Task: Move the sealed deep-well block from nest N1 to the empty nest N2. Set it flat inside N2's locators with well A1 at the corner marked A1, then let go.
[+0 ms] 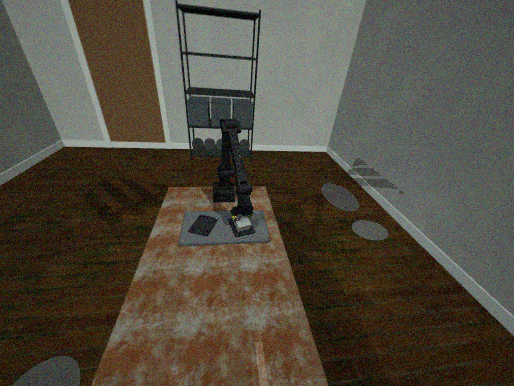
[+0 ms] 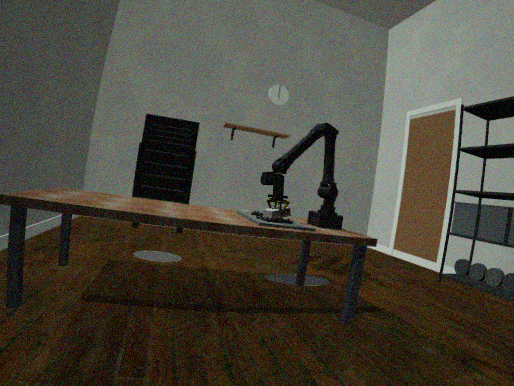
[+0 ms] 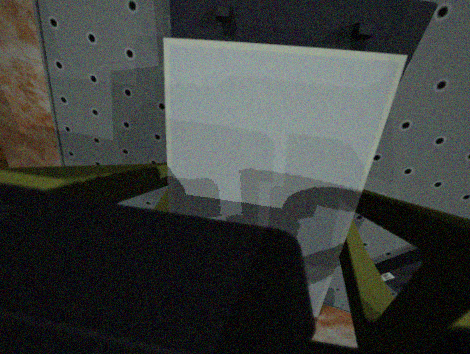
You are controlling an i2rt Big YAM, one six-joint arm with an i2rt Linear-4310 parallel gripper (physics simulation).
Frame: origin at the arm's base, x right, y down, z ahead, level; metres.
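Seen in the pictures: gripper, fingertip midpoint: [image 1: 241, 220] [image 2: 276, 213] [image 3: 258, 182]; arm's base, origin of the base link: [image 1: 224, 186] [image 2: 327, 213].
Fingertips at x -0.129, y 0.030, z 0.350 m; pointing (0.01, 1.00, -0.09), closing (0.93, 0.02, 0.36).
Offsets run from my fingertips to a thing's top centre. Level surfaces: height alone.
The sealed deep-well block @(dz +0.001, dx +0.000, dy -0.041 m) [image 1: 243, 223] [image 2: 271, 213] [image 3: 281, 110] is a white box with a pale, plain seal on top. It is at the dark nest N1 @(dz +0.007, dx -0.001, dy +0.018 m) [image 1: 248, 231] [image 3: 304, 20] on the right of the grey perforated plate @(dz -0.001, dx +0.098, dy +0.040 m) [image 1: 224, 237] [image 2: 295, 225] [image 3: 98, 87]. I cannot tell whether it rests in the nest or is just above it. My gripper [image 1: 239, 217] [image 2: 277, 206] [image 3: 258, 182] is shut on the block, with a yellow-green finger on each side. The empty dark nest N2 @(dz +0.008, dx +0.233, dy +0.018 m) [image 1: 203, 224] lies on the left of the plate. The A1 marks are too small to read.
The plate lies at the far end of a long orange table @(dy +0.053 m) [image 1: 207, 299] [image 2: 124, 205]. The arm's base [image 1: 223, 194] [image 2: 324, 218] stands just behind the plate. A black shelf rack [image 1: 181, 83] [image 2: 484, 166] stands against the wall beyond the table.
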